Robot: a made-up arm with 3 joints.
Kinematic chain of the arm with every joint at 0, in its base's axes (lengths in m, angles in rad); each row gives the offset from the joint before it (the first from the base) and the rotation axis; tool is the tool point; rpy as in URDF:
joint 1: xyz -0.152 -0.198 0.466 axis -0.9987 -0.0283 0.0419
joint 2: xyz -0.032 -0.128 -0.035 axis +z
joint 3: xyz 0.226 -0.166 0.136 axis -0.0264 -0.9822 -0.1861
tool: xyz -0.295 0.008 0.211 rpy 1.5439 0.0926 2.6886
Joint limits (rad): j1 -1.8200..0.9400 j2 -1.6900..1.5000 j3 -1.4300..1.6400
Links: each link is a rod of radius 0.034 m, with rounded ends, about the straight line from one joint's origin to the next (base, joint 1, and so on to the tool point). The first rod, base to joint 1, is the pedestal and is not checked.
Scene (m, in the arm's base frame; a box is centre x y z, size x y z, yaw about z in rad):
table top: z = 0
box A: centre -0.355 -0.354 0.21 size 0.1 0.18 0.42 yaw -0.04
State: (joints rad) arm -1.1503 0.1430 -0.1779
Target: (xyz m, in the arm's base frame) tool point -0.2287 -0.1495 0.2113
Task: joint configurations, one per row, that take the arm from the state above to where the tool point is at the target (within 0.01 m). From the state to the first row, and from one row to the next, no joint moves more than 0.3 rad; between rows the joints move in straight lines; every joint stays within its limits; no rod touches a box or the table.
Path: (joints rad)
1: -1.2496 0.3917 0.0130
2: -1.3489 0.6403 0.2039
3: -1.4482 0.8890 0.3949
4: -1.5474 1.1377 0.5858
5: -1.6467 1.3864 0.7767
6: -1.6355 1.1373 0.8628
7: -1.6242 0.8882 0.9489
8: -1.6130 0.6392 1.0349

